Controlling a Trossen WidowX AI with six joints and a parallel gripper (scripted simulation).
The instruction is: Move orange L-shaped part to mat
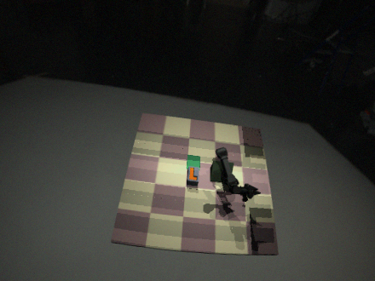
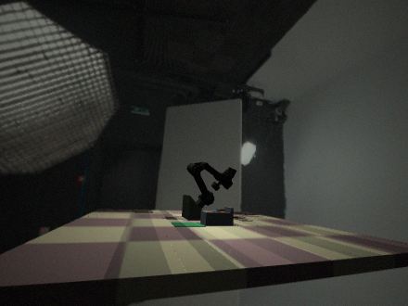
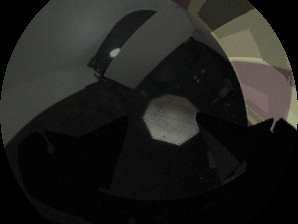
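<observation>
My gripper tip is now 47 cm short of the orange L-shaped part, 20 cm to the left of it and 23 cm above it. The rest, counted from my gripper tip: green mat 46 cm ahead, 37 cm to the right, 30 cm below.
</observation>
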